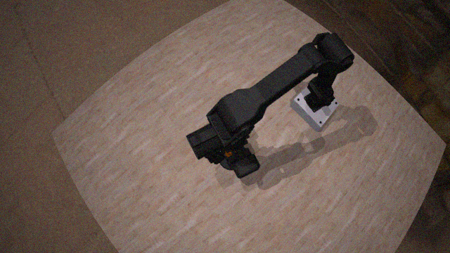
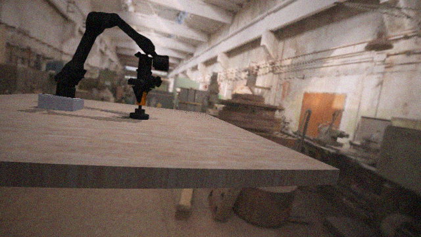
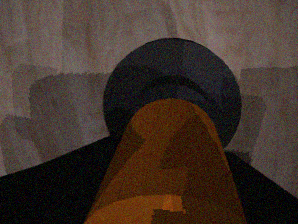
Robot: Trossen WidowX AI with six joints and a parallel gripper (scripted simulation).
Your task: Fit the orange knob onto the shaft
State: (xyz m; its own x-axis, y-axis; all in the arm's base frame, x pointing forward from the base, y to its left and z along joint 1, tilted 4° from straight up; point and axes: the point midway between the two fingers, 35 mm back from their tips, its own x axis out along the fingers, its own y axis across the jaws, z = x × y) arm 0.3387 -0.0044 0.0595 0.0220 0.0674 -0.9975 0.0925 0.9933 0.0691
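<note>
Right now the orange knob is 20 mm above my gripper tip. From my gripper tip the other things lie so: dark pedestal (40 mm below).
</note>
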